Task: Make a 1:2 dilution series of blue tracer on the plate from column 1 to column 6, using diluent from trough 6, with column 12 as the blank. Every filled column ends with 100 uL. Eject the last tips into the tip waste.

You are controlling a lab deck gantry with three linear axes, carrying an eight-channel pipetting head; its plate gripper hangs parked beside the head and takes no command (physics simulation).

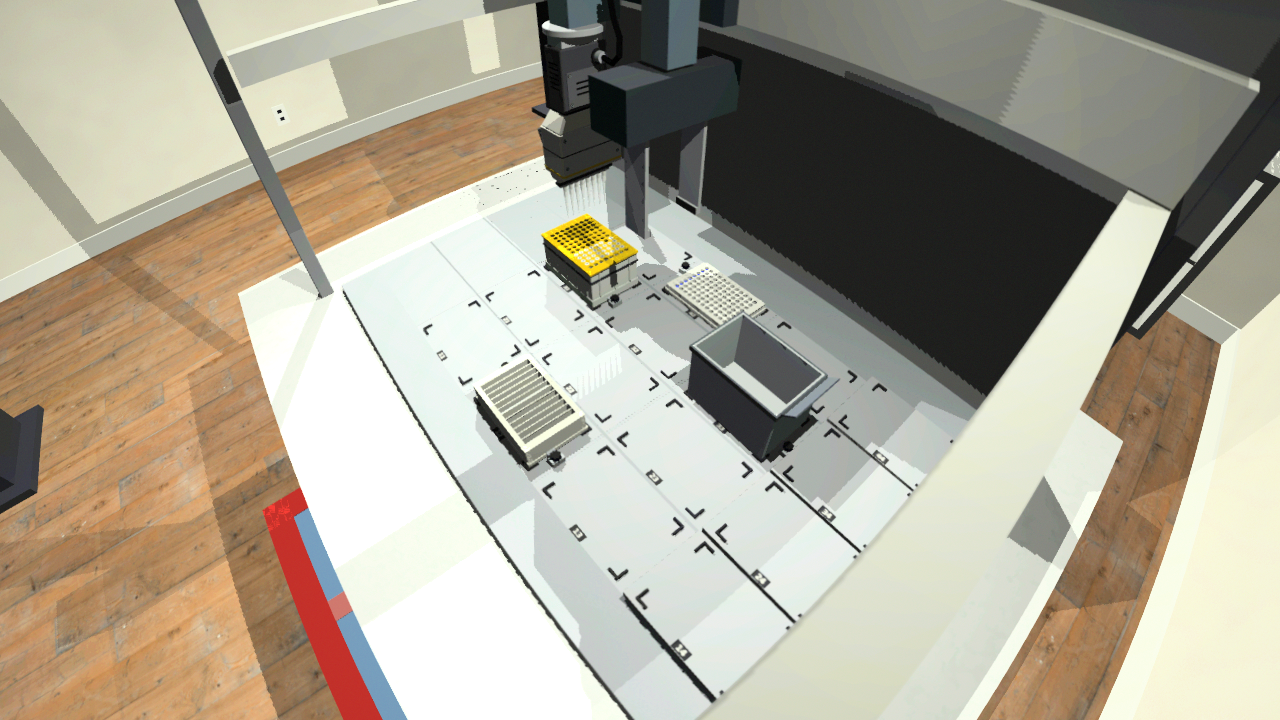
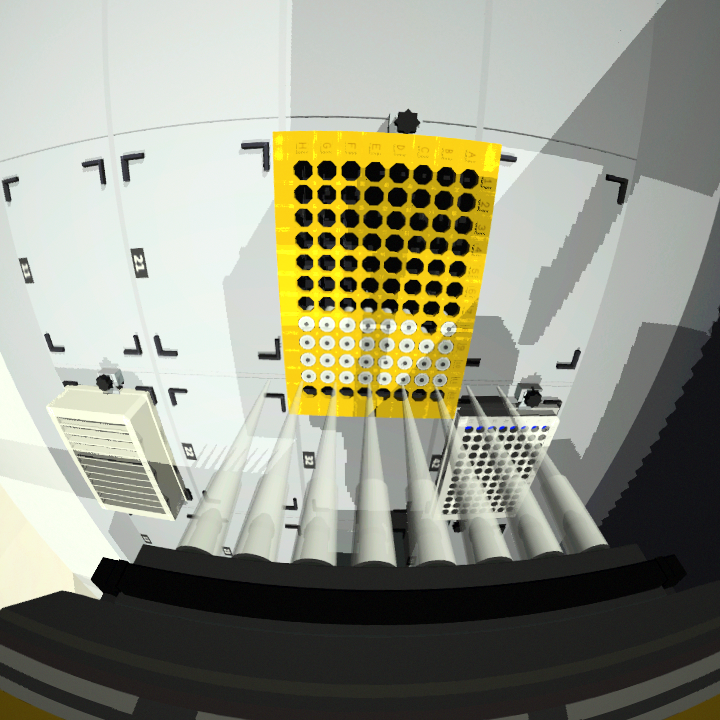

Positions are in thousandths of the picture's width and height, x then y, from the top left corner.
In view: a dark back wall (image 1: 741, 328).
